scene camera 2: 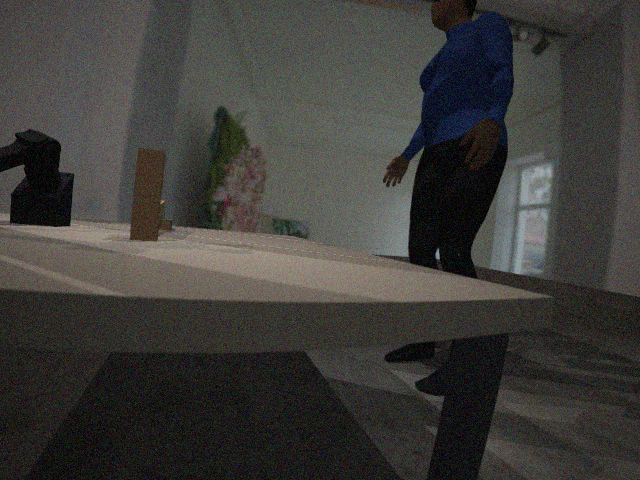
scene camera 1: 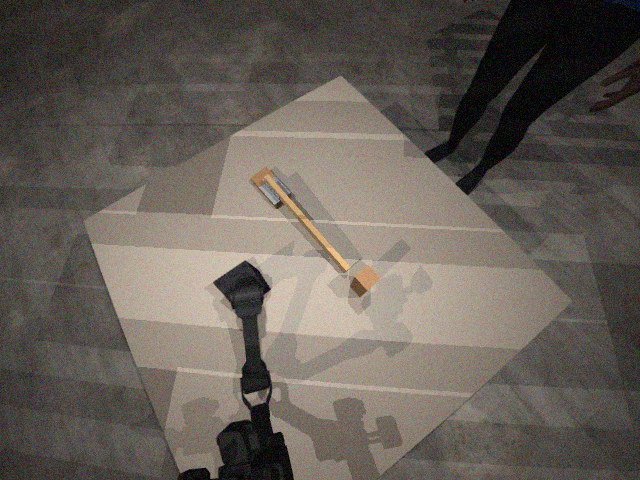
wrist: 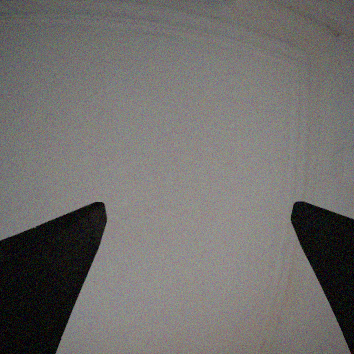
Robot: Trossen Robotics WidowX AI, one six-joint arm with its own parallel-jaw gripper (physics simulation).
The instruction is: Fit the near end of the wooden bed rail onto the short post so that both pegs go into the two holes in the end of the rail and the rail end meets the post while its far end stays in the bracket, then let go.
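Frame: origin at the arm's base, x ahead, y left, z up, level; centimetres.
Seen in the pictures: gripper, between the fingertips: (wrist: 200, 212); arm's base, origin of its link: (scene camera 2: 45, 185) (scene camera 1: 245, 285).
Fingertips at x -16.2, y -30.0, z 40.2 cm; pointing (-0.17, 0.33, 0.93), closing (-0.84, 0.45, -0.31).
Observation:
Pixels of each thing's middle, then the offset from my fingertips to it. "spot": a spot on its surface instead. Level surfaces: height alone.
- wooden rail, middle of its body: (scene camera 2: 156, 214) (scene camera 1: 305, 222) dx +44.7, dy +34.1, dz -45.2 cm
- bracket, a spot on its surface: (scene camera 1: 268, 194) spot: dx +43.0, dy +53.1, dz -46.7 cm
- short post, a spot on its surface: (scene camera 2: 147, 196) spot: dx +43.0, dy +3.0, dz -41.6 cm
- pale table, height of its surface: dz -50.3 cm
The wooden rail (scene camera 1: 310, 225) runs diagonally in scene camera 1. Its far end lies between the grey side plates of the bracket (scene camera 1: 268, 194). Its near end stops just short of the short post (scene camera 1: 367, 277) (scene camera 2: 147, 196), with a narrow gap. The post stands upright and hides most of the rail in scene camera 2. The pegs and holes cannot be made out. My gripper (wrist: 200, 212) is open and empty, with both dark fingers wide apart before a pale, plain surface. In scene camera 1 the arm reaches away from the rail to the bottom edge, where its fingertips cannot be made out.
The arm's black base block (scene camera 1: 240, 281) (scene camera 2: 41, 202) stands left of the post on the pale table (scene camera 1: 439, 315) (scene camera 2: 310, 279). Arm shadows fall beside the post and rail. A person in a blue top (scene camera 2: 465, 87) and dark trousers (scene camera 1: 522, 93) stands beyond the table's edge.

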